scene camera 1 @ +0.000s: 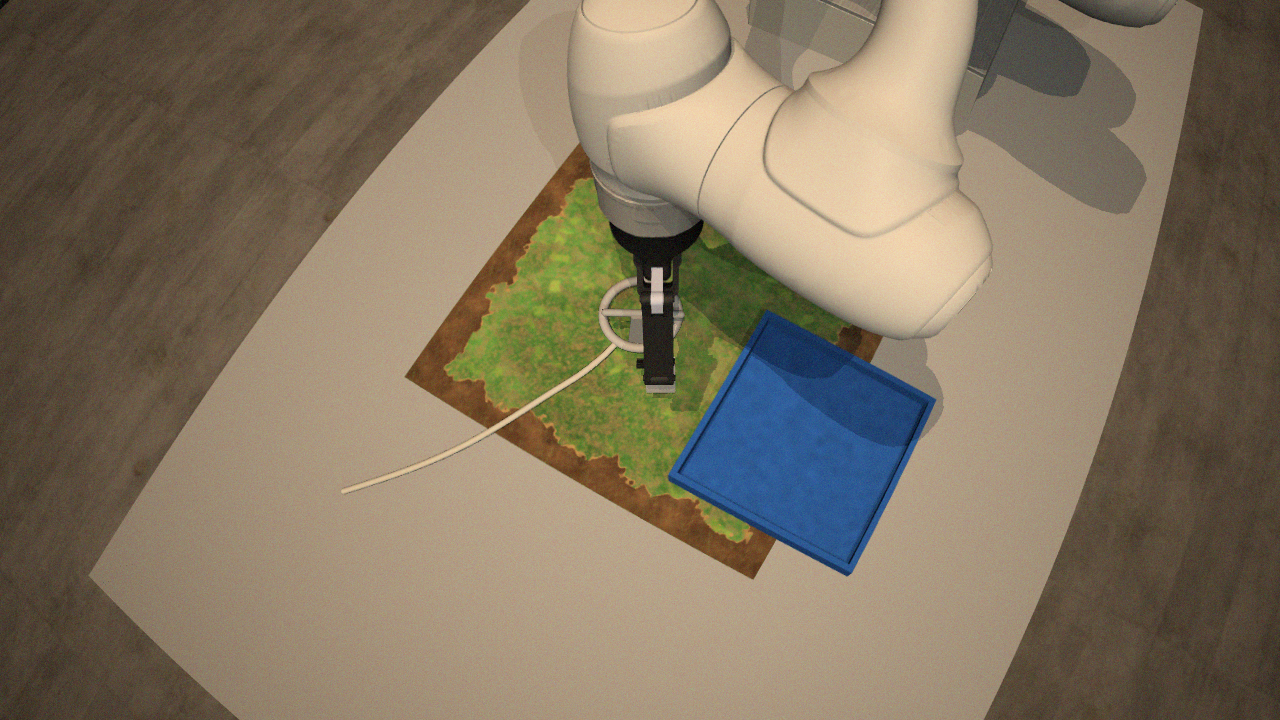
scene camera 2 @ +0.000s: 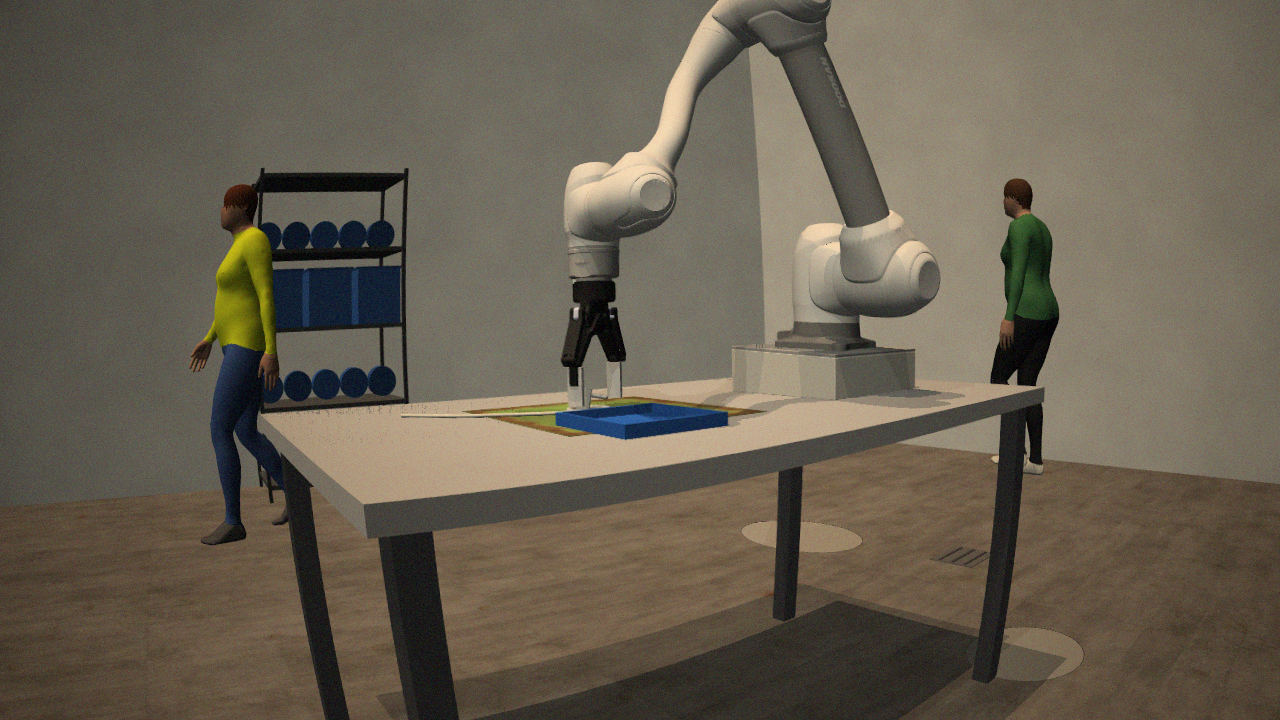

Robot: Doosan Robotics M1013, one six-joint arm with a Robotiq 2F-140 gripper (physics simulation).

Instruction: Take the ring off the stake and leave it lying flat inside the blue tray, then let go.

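Where they show: gripper, fingertip midpoint: (scene camera 2: 596, 401); arm's base, link origin: (scene camera 2: 826, 347).
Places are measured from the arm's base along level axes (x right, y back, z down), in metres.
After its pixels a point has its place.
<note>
A pale ring with a crossbar (scene camera 1: 604, 318) {x 0.196, y -0.587, z 0.085 m} lies on the green and brown mat (scene camera 1: 537, 358) {x 0.246, y -0.645, z 0.094 m} (scene camera 2: 535, 422) {x 0.137, y -0.718, z 0.094 m}. The arm's gripper covers its right part in scene camera 1. I cannot make out the stake clearly. My gripper (scene camera 1: 658, 344) {x 0.141, y -0.573, z 0.073 m} (scene camera 2: 597, 399) {x 0.141, y -0.573, z 0.073 m} is open and points down, with its fingers wide apart low over the mat beside the ring's middle. No held thing shows between them. The blue tray (scene camera 1: 759, 526) {x -0.011, y -0.738, z 0.081 m} (scene camera 2: 675, 424) {x -0.123, y -0.670, z 0.082 m} stands to the right in scene camera 1, partly over the mat's edge, and looks empty.
A thin pale cord (scene camera 1: 537, 404) {x 0.227, y -0.691, z 0.090 m} (scene camera 2: 447, 415) {x 0.307, y -0.785, z 0.090 m} runs from near the ring across the mat onto the table (scene camera 1: 501, 608) {x 0.186, y -0.889, z 0.095 m} (scene camera 2: 429, 474) {x -0.119, y -1.090, z 0.095 m}. A dark shelf rack (scene camera 2: 405, 286) and a person in yellow (scene camera 2: 239, 291) are behind the table. A person in green (scene camera 2: 1029, 268) is at the right.
</note>
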